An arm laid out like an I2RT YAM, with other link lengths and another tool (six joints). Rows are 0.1 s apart.
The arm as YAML. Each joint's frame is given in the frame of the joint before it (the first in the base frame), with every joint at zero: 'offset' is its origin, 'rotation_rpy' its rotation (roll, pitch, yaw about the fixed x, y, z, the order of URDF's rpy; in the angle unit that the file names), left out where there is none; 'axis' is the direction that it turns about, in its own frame. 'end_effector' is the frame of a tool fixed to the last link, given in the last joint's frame.
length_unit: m
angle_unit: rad
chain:
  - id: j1
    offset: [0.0, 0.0, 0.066]
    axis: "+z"
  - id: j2
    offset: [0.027, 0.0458, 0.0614]
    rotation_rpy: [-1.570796, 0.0, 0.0]
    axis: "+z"
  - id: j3
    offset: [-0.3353, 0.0, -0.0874]
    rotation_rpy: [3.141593, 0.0, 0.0]
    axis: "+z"
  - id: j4
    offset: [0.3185, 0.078, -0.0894]
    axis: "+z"
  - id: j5
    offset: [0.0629, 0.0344, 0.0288]
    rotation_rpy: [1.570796, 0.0, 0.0]
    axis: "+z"
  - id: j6
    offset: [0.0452, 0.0, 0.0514]
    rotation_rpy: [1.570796, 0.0, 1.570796]
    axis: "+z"
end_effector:
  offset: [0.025, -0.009, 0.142]
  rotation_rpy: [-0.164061, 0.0, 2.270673]
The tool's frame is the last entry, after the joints.
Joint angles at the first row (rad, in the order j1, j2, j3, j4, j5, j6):
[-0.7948, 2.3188, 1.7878, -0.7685, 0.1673, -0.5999]
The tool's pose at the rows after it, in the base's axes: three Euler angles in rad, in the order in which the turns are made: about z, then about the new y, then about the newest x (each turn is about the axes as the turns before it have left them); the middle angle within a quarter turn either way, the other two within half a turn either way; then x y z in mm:
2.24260, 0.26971, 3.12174, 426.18, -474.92, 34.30
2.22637, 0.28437, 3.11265, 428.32, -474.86, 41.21
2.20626, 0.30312, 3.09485, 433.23, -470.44, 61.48
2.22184, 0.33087, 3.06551, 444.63, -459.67, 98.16
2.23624, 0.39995, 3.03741, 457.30, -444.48, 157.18
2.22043, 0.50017, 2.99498, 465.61, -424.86, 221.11
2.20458, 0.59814, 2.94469, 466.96, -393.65, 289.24
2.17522, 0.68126, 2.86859, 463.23, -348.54, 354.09
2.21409, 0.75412, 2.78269, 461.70, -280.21, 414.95
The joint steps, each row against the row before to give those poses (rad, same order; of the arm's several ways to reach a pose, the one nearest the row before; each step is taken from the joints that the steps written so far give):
[-0.0004, 0.0168, 0.0000, -0.0008, 0.0038, 0.0016]
[0.0023, -0.0103, 0.0019, 0.0004, -0.0027, 0.0175]
[0.0092, -0.0286, 0.0126, -0.0248, -0.0072, 0.0275]
[0.0175, -0.0504, 0.0259, -0.0446, -0.0244, 0.0000]
[0.0275, -0.0839, 0.0286, -0.0412, -0.0130, 0.0080]
[0.0316, -0.1038, 0.0046, -0.0068, -0.0046, 0.0343]
[0.0416, -0.1190, 0.0000, -0.0180, 0.0004, 0.0362]
[0.0588, -0.1232, 0.0000, -0.0317, -0.0008, 0.0538]
[0.0946, -0.1274, 0.0004, -0.0381, -0.0248, 0.0210]

